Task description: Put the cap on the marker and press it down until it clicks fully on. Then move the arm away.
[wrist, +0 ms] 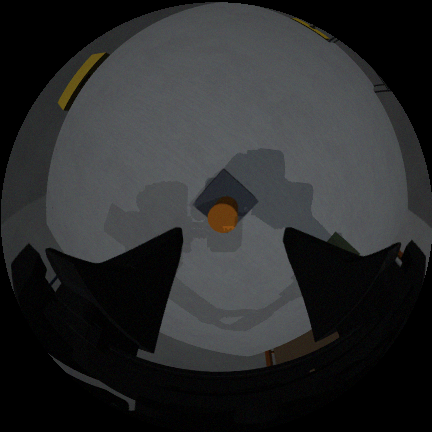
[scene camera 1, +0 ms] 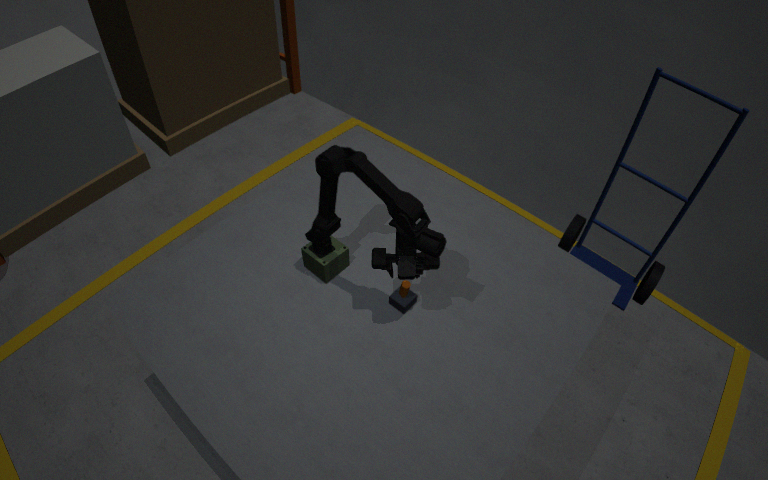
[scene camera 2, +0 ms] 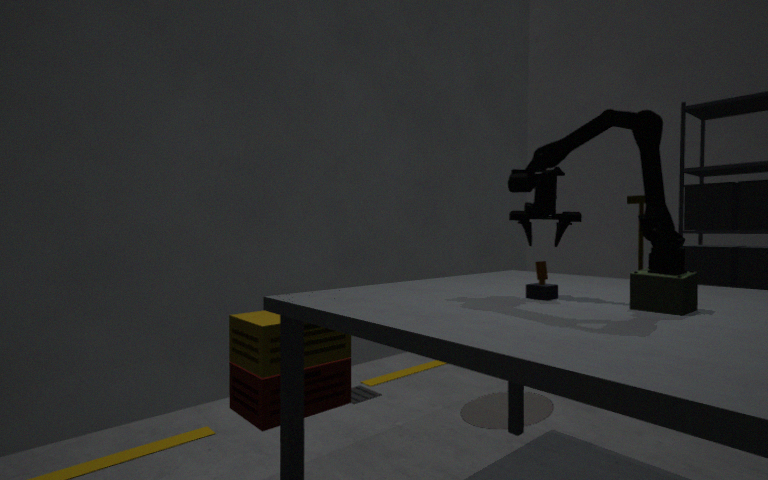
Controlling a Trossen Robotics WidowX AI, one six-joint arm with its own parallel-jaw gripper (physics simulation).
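Seen in the pictures: gripper, fingertip midpoint: (wrist: 234,234) (scene camera 2: 543,246); arm's base, origin of the base link: (scene camera 1: 321,248) (scene camera 2: 667,272).
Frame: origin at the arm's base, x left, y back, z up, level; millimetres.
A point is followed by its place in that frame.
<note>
The orange cap (scene camera 1: 404,287) {x 76, y -296, z 12 mm} (scene camera 2: 541,270) {x 98, y -281, z -11 mm} (wrist: 222,218) {x 87, y -291, z 14 mm} sits on top of the marker (scene camera 2: 542,280) {x 98, y -278, z -36 mm}, whose narrower orange part shows below it in scene camera 2. The cap leans slightly to the left there. The marker stands in a small dark square block (scene camera 1: 403,303) {x 66, y -307, z -53 mm} (scene camera 2: 542,292) {x 117, y -265, z -70 mm} (wrist: 223,185) {x 73, y -304, z -52 mm} on the table (scene camera 2: 396,308) {x 524, y -409, z -91 mm}. My gripper (scene camera 2: 543,246) {x 77, y -290, z 57 mm} (wrist: 234,234) {x 77, y -290, z 57 mm} is open and empty, pointing down. Its fingertips hang a short way above the cap, apart from it. How deep the cap sits on the marker is too small and dark to tell.
The arm stands on a green base block (scene camera 1: 325,263) {x -33, y -59, z 5 mm} (scene camera 2: 663,293) {x 63, y 17, z -45 mm}. Beyond the table are a blue hand truck (scene camera 1: 702,91), a tall brown box (scene camera 1: 209,62), yellow and red crates (scene camera 2: 327,336) (scene camera 2: 327,382) and a shelf unit (scene camera 2: 682,141).
</note>
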